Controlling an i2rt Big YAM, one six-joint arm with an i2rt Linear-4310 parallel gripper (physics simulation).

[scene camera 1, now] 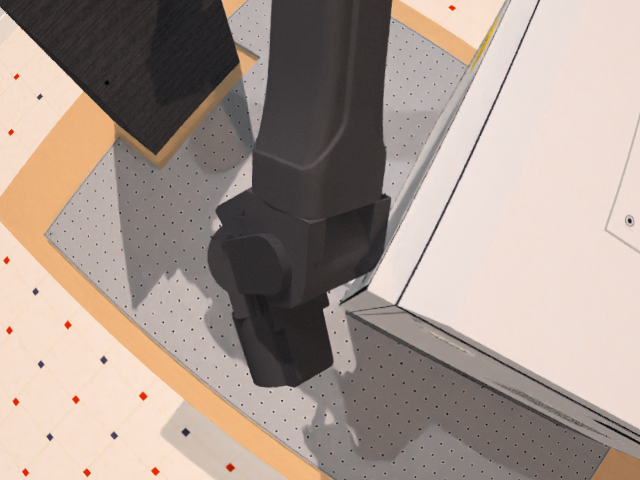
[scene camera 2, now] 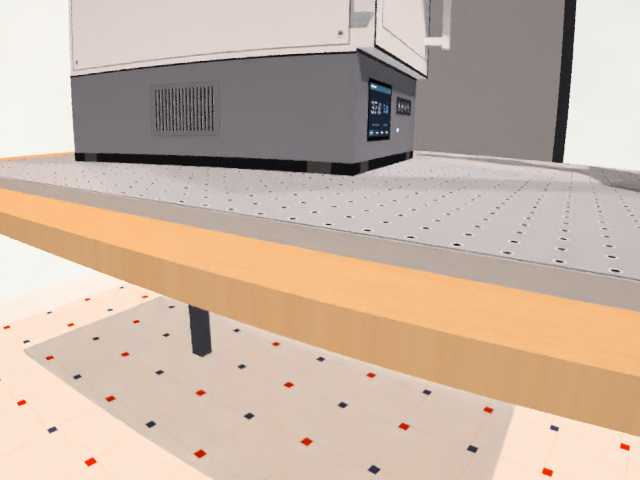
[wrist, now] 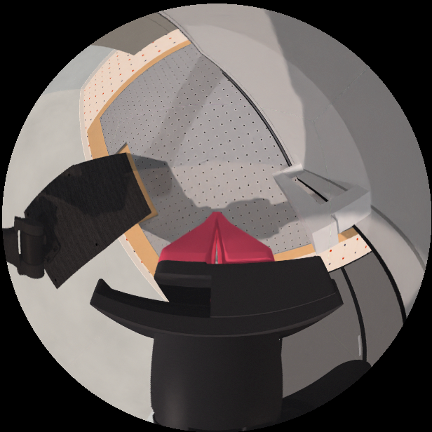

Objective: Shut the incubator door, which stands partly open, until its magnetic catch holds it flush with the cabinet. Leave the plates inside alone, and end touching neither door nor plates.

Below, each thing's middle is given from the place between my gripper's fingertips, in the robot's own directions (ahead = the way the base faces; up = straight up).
Scene:
My hand is 12 cm to the right of the incubator door (scene camera 1: 421, 201), 12 cm short of it and 6 cm below it.

